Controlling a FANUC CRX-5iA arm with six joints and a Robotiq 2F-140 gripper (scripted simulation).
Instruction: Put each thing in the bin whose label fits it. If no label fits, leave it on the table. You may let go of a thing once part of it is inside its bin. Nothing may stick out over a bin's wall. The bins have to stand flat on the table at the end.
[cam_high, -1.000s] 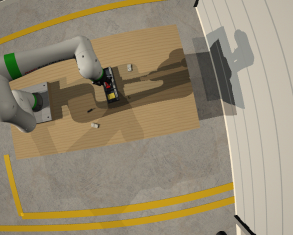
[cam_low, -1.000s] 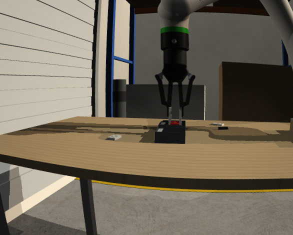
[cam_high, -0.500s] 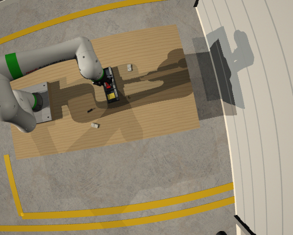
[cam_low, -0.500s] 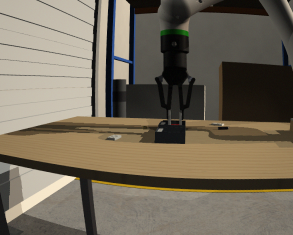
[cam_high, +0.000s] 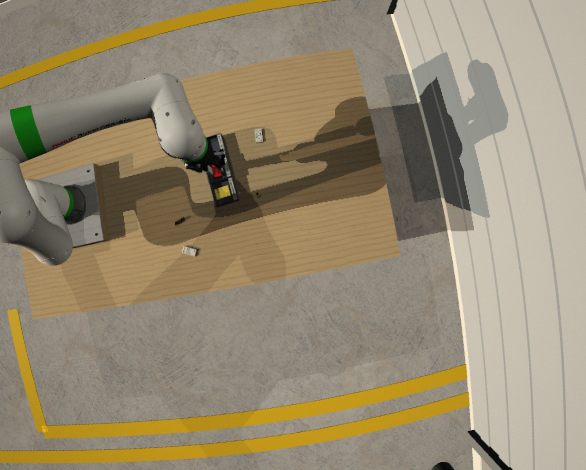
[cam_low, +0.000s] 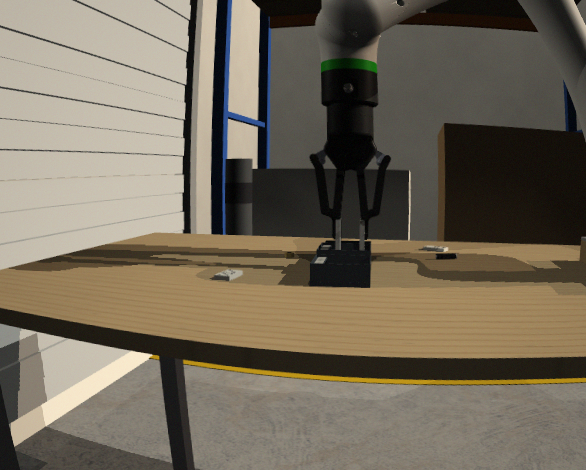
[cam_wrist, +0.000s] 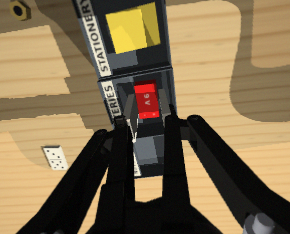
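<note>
My gripper is now 10 mm short of the black three-part bin and 30 mm above it. From my hand the other things lie so: yellow pad (80 mm to the right, 40 mm below); nut (110 mm ahead, 130 mm to the right, 50 mm below); red battery (10 mm to the left, 30 mm below).
</note>
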